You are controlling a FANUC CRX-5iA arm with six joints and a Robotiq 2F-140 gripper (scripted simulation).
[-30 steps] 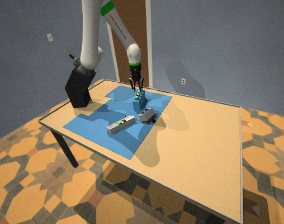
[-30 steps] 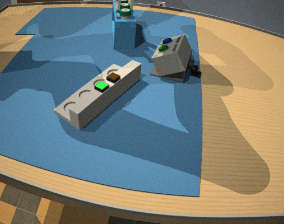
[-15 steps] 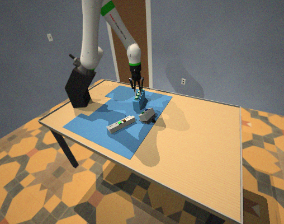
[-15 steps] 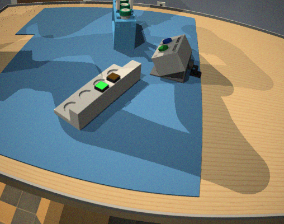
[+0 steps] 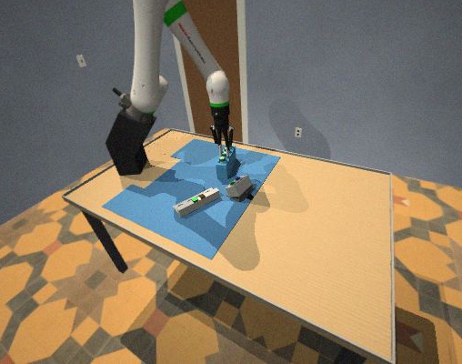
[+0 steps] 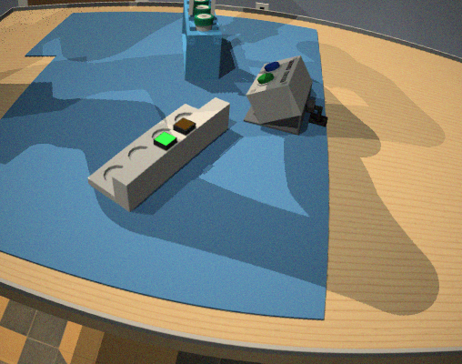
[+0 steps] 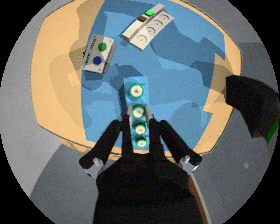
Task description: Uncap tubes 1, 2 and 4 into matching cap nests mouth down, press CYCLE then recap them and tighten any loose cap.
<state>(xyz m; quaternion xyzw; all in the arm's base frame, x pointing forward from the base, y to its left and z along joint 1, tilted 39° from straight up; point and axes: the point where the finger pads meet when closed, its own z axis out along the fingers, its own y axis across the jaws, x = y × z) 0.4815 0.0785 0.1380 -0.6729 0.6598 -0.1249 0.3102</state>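
My hand is 13 cm short of the green ready key, 17 cm to the left of it and 7 cm above it. The rest, counted from my hand: blue cycle key 14 cm ahead, 12 cm to the right, 7 cm below; then small grey desk 15 cm ahead, 15 cm to the right, 9 cm below.
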